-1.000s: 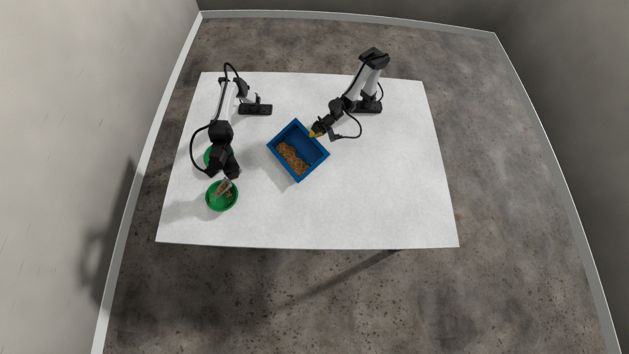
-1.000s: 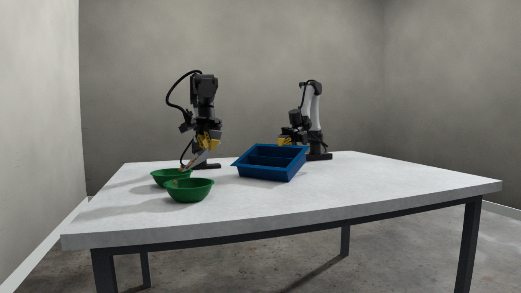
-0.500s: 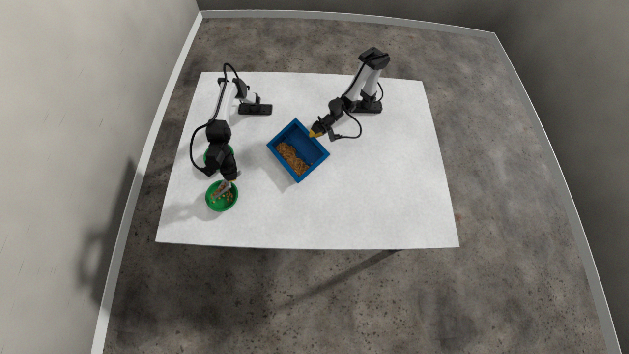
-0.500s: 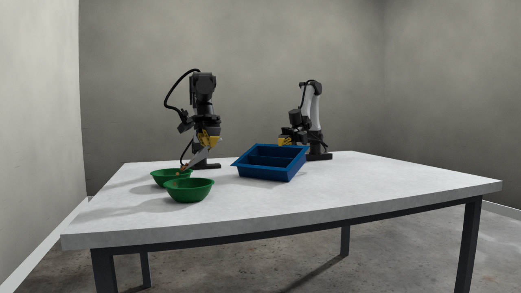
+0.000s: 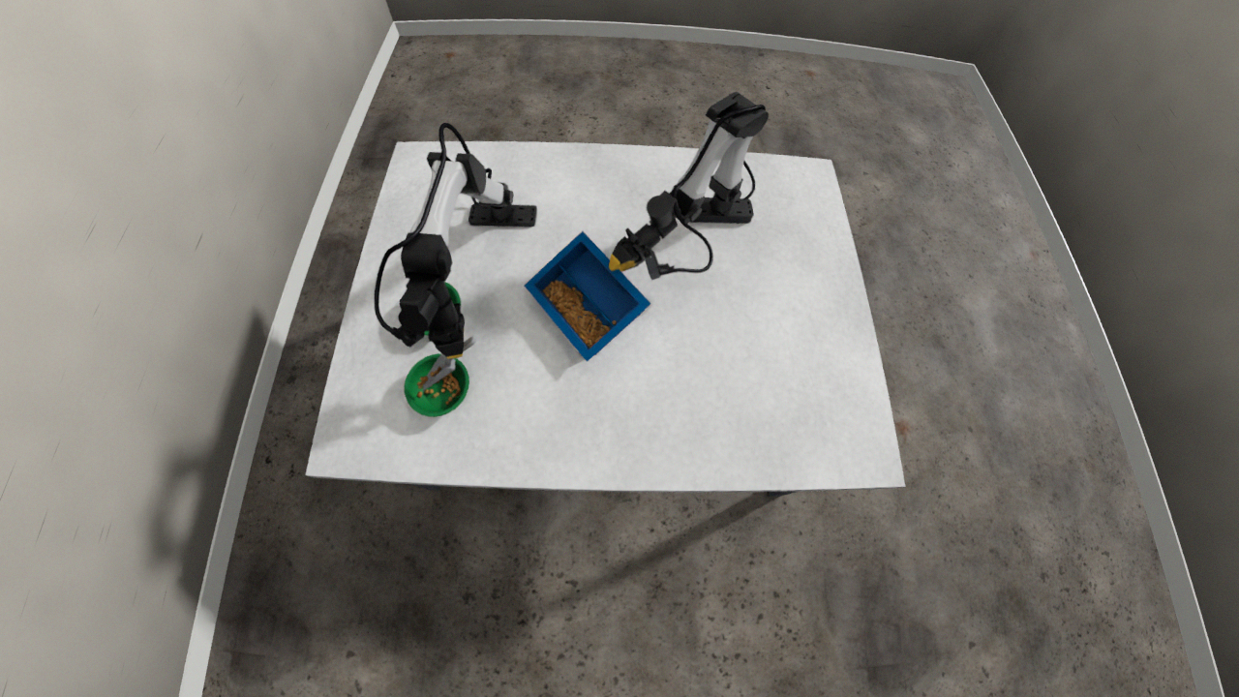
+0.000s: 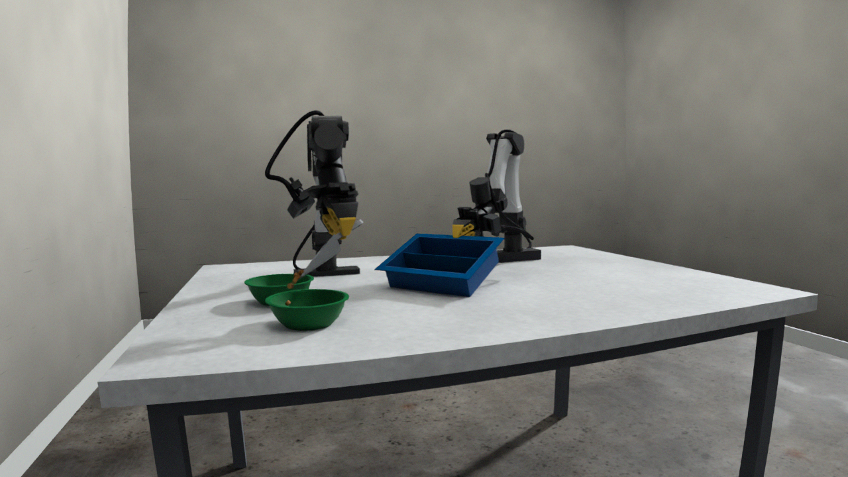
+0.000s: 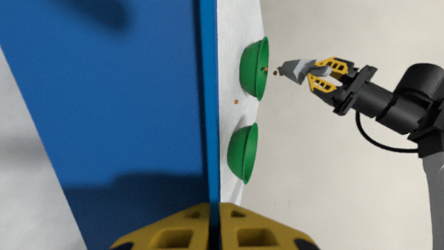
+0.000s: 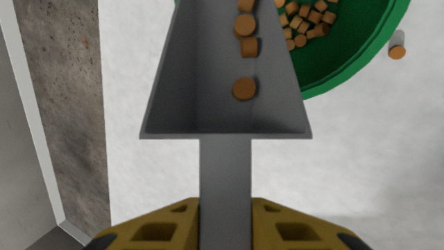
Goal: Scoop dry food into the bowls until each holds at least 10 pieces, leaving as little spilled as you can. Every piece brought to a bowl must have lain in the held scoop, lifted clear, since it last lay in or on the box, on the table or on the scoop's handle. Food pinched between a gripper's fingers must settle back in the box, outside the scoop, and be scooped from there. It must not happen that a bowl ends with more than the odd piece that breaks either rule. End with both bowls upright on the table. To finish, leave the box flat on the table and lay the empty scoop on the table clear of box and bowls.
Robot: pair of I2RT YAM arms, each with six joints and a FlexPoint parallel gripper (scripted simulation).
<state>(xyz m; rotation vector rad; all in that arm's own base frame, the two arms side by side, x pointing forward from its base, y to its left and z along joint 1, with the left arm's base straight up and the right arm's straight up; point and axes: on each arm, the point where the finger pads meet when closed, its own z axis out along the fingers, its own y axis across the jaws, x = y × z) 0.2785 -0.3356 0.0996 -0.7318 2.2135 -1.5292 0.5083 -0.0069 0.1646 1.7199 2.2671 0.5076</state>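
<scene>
My left gripper is now 70 mm to the left of the blue box, 50 mm short of it and 50 mm above it. From my left hand the other things lie so: grey scoop (390 mm to the right, 250 mm ahead, 20 mm above).
</scene>
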